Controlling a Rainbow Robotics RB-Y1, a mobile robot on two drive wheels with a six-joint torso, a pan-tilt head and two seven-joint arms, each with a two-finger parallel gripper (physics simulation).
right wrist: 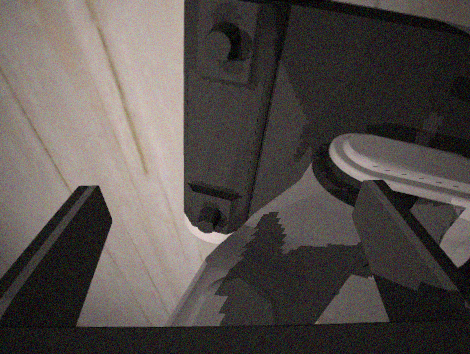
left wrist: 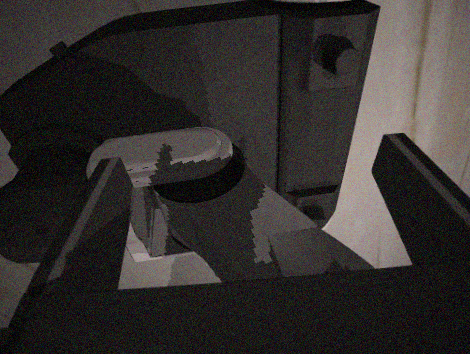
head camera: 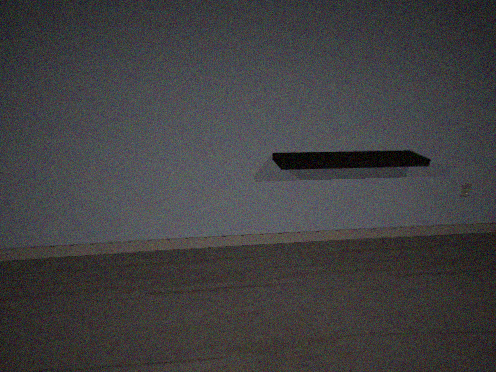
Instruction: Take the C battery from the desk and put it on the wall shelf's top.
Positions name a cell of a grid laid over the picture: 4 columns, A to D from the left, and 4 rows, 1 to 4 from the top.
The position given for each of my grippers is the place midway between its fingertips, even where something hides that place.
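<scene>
There's a dark wall shelf here (head camera: C2), and I can see both my grippers too, the left gripper (left wrist: C2) and the right gripper (right wrist: B3).
</scene>
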